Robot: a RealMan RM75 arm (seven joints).
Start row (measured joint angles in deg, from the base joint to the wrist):
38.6 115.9 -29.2 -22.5 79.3 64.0 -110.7
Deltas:
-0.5 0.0 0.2 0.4 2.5 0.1 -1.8
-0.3 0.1 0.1 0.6 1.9 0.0 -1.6
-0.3 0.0 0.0 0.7 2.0 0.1 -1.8
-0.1 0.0 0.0 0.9 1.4 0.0 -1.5
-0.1 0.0 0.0 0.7 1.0 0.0 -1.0
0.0 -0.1 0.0 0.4 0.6 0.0 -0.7
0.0 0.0 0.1 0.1 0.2 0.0 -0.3
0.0 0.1 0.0 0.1 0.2 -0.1 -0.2
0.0 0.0 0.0 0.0 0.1 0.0 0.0
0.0 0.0 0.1 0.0 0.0 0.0 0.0
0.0 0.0 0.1 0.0 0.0 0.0 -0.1
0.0 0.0 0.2 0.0 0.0 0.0 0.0
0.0 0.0 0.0 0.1 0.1 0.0 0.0
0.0 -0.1 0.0 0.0 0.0 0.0 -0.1
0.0 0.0 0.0 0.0 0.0 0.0 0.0
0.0 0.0 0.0 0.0 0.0 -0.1 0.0
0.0 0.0 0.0 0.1 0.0 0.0 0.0
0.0 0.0 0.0 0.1 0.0 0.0 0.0
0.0 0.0 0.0 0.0 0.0 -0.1 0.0
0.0 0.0 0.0 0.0 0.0 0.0 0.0
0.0 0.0 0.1 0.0 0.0 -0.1 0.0
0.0 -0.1 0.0 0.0 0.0 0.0 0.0
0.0 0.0 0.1 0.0 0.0 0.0 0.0
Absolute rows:
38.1 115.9 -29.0 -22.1 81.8 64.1 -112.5
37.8 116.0 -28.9 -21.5 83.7 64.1 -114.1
37.5 116.0 -28.9 -20.8 85.7 64.2 -115.9
37.4 116.0 -28.9 -19.9 87.1 64.2 -117.4
37.3 116.0 -28.9 -19.2 88.1 64.2 -118.4
37.3 115.9 -28.9 -18.8 88.7 64.2 -119.1
37.3 115.9 -28.8 -18.7 88.9 64.2 -119.4
37.3 116.0 -28.8 -18.6 89.1 64.1 -119.6
37.3 116.0 -28.8 -18.6 89.2 64.1 -119.6
37.3 116.0 -28.7 -18.6 89.2 64.1 -119.6
37.3 116.0 -28.6 -18.6 89.2 64.1 -119.7
37.3 116.0 -28.4 -18.6 89.2 64.1 -119.7
37.3 116.0 -28.4 -18.5 89.3 64.1 -119.7
37.3 115.9 -28.4 -18.5 89.3 64.1 -119.8
37.3 115.9 -28.4 -18.5 89.3 64.1 -119.8
37.3 115.9 -28.4 -18.5 89.3 64.0 -119.8
37.3 115.9 -28.4 -18.4 89.3 64.0 -119.8
37.3 115.9 -28.4 -18.3 89.3 64.0 -119.8
37.3 115.9 -28.4 -18.3 89.3 63.9 -119.8
37.3 115.9 -28.4 -18.3 89.3 63.9 -119.8
37.3 115.9 -28.3 -18.3 89.3 63.8 -119.8
37.3 115.8 -28.3 -18.3 89.3 63.8 -119.8
37.3 115.8 -28.2 -18.3 89.3 63.8 -119.8

